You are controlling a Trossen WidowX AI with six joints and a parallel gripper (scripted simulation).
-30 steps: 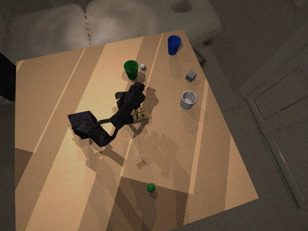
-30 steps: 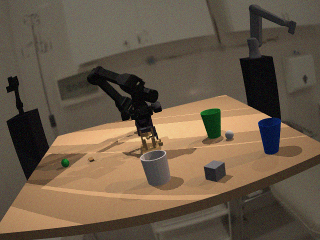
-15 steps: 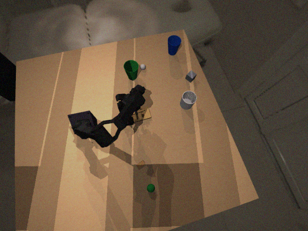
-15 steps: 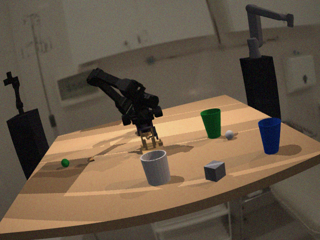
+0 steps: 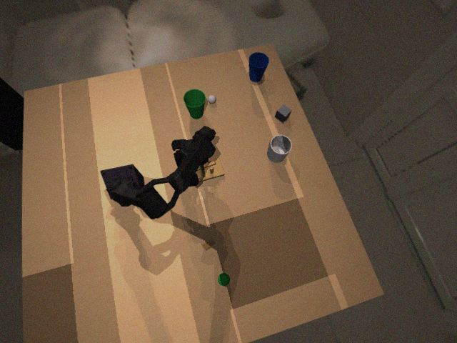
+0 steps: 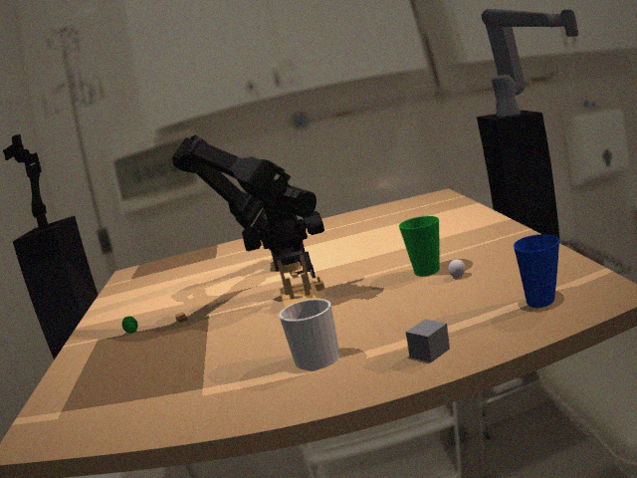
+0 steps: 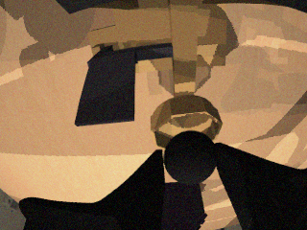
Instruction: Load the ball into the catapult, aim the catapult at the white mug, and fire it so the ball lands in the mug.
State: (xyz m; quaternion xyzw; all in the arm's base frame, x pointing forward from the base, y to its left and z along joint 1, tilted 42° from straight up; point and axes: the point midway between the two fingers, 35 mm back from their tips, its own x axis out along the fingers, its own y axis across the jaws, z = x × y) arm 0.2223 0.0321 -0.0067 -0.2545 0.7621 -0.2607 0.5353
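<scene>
Now: the black ball right at my gripper tip. From my gripper tip the other things lie so: green cup (31 cm to the left, 10 cm ahead, 4 cm below); catapult (6 cm ahead, 3 cm to the left, 2 cm below); small tan block (29 cm to the right, 7 cm below, 7 cm ahead).
</scene>
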